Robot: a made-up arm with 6 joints. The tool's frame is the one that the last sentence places.
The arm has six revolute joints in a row. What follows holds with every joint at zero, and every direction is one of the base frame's. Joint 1 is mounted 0.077 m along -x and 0.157 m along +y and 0.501 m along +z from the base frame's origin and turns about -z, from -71.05 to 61.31 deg. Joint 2 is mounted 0.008 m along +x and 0.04 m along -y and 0.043 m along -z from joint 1 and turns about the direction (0.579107, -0.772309, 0.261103), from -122.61 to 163.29 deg. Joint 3 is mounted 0.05 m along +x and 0.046 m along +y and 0.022 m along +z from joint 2 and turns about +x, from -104.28 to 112.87 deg. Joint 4 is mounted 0.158 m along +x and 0.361 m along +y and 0.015 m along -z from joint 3 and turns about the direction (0.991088, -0.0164, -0.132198), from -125.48 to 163.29 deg. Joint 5 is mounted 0.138 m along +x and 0.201 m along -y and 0.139 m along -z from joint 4 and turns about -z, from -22.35 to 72.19 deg. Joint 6 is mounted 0.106 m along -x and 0.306 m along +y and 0.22 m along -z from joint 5 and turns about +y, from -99.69 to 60.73 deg. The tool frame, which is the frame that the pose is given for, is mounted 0.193 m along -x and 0.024 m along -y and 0.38 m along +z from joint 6; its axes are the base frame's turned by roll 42.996, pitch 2.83 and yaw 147.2 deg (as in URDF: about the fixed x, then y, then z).
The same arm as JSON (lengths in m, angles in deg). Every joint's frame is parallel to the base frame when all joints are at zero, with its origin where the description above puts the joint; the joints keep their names.
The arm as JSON. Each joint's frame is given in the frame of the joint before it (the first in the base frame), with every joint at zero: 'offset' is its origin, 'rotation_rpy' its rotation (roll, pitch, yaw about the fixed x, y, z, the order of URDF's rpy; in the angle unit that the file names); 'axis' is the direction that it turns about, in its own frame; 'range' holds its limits. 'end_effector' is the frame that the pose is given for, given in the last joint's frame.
{
  "length_unit": "m",
  "angle_unit": "deg",
  "chain": [
    {
      "id": "joint 1",
      "offset": [
        -0.077,
        0.157,
        0.501
      ],
      "rotation_rpy": [
        0.0,
        0.0,
        0.0
      ],
      "axis": [
        0.0,
        0.0,
        -1.0
      ],
      "range": [
        -71.05,
        61.31
      ]
    },
    {
      "id": "joint 2",
      "offset": [
        0.008,
        -0.04,
        -0.043
      ],
      "rotation_rpy": [
        0.0,
        0.0,
        0.0
      ],
      "axis": [
        0.579107,
        -0.772309,
        0.261103
      ],
      "range": [
        -122.61,
        163.29
      ]
    },
    {
      "id": "joint 3",
      "offset": [
        0.05,
        0.046,
        0.022
      ],
      "rotation_rpy": [
        0.0,
        0.0,
        0.0
      ],
      "axis": [
        1.0,
        0.0,
        0.0
      ],
      "range": [
        -104.28,
        112.87
      ]
    },
    {
      "id": "joint 4",
      "offset": [
        0.158,
        0.361,
        -0.015
      ],
      "rotation_rpy": [
        0.0,
        0.0,
        0.0
      ],
      "axis": [
        0.991088,
        -0.0164,
        -0.132198
      ],
      "range": [
        -125.48,
        163.29
      ]
    },
    {
      "id": "joint 5",
      "offset": [
        0.138,
        -0.201,
        -0.139
      ],
      "rotation_rpy": [
        0.0,
        0.0,
        0.0
      ],
      "axis": [
        0.0,
        0.0,
        -1.0
      ],
      "range": [
        -22.35,
        72.19
      ]
    },
    {
      "id": "joint 6",
      "offset": [
        -0.106,
        0.306,
        -0.22
      ],
      "rotation_rpy": [
        0.0,
        0.0,
        0.0
      ],
      "axis": [
        0.0,
        1.0,
        0.0
      ],
      "range": [
        -99.69,
        60.73
      ]
    }
  ],
  "end_effector": {
    "offset": [
      -0.193,
      -0.024,
      0.38
    ],
    "rotation_rpy": [
      43.0,
      2.83,
      147.2
    ]
  }
}

